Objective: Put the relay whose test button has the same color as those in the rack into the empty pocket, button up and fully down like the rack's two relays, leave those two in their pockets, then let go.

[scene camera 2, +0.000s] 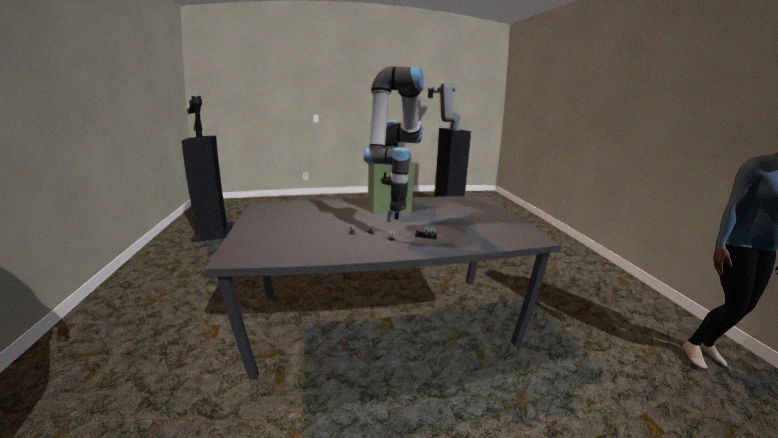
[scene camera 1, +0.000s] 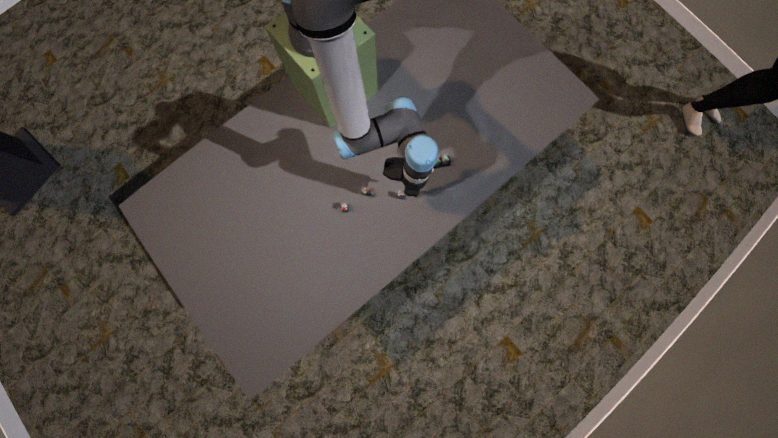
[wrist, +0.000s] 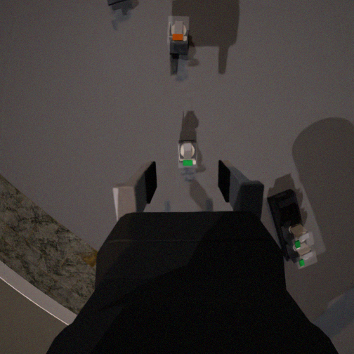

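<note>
Through the wrist view I can see a black rack (wrist: 284,208), and my gripper (wrist: 186,173) is visible in it too.
</note>
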